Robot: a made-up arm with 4 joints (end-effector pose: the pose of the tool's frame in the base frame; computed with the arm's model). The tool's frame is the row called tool.
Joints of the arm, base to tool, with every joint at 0 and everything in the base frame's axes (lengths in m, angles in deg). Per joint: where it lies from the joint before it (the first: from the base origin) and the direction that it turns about. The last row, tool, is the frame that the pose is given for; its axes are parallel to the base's.
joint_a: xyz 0 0 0.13 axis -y
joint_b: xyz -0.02 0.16 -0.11 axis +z
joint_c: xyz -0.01 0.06 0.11 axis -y
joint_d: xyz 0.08 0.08 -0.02 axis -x
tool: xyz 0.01 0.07 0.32
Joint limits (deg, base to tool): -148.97..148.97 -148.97..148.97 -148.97..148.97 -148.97..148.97
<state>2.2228 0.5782 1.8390 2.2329</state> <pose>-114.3 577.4 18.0 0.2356 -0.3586 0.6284 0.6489</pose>
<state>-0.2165 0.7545 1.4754 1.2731</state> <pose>-318.1 494.2 292.4 0.7682 -0.2250 -0.5853 -0.1289</pose>
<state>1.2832 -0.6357 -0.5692 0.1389</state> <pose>-98.1 233.1 480.3 0.9052 0.1875 -0.3181 -0.2104</pose>
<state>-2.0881 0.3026 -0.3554 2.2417</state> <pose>-179.4 485.1 397.0 0.2505 -0.2545 0.3161 0.8790</pose>
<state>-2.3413 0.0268 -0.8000 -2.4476</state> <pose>-71.4 38.7 370.4 0.0087 -0.0033 -0.3491 0.9370</pose>
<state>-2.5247 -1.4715 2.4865 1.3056</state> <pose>-323.1 285.0 -169.9 0.3467 -0.7669 -0.3167 0.4375</pose>
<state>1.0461 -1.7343 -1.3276 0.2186</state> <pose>122.2 -162.2 300.0 0.7139 0.6329 0.1214 -0.2740</pose>
